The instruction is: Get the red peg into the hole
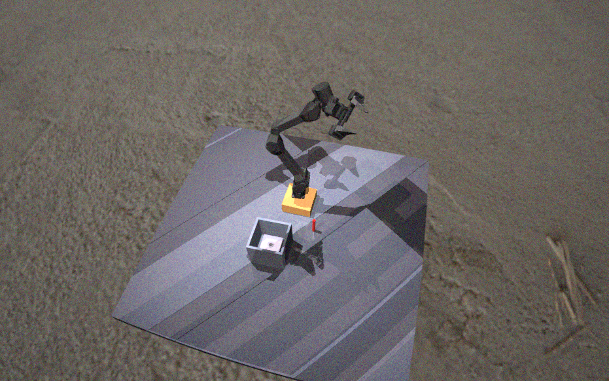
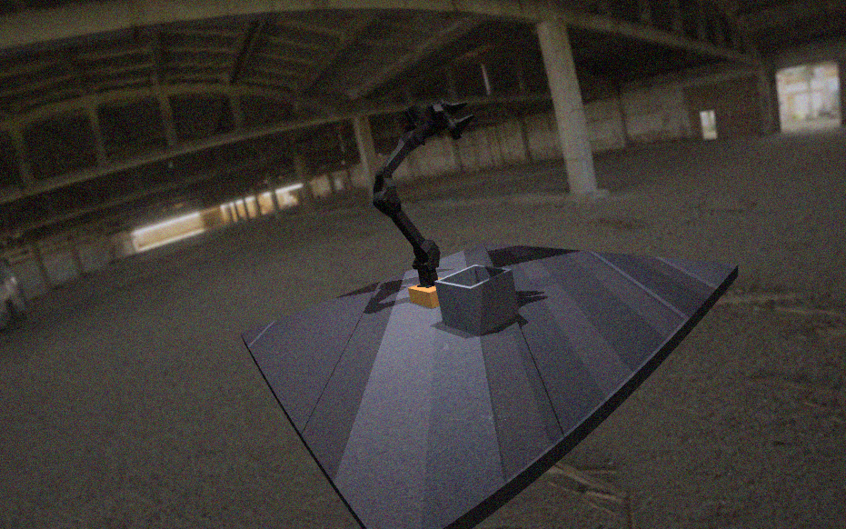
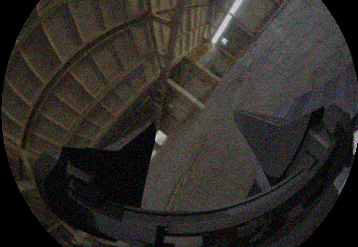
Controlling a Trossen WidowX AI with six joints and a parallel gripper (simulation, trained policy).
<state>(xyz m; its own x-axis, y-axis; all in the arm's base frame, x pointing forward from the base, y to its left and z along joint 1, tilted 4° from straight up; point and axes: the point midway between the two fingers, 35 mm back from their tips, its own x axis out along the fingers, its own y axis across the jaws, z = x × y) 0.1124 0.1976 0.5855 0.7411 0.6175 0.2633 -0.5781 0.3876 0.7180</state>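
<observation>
Right now the red peg is 5 cm ahead of my gripper tip, 16 cm to the right of it and 59 cm below it. The rest, counted from my gripper tip: plate 18 cm ahead, 35 cm to the right, 59 cm below.
</observation>
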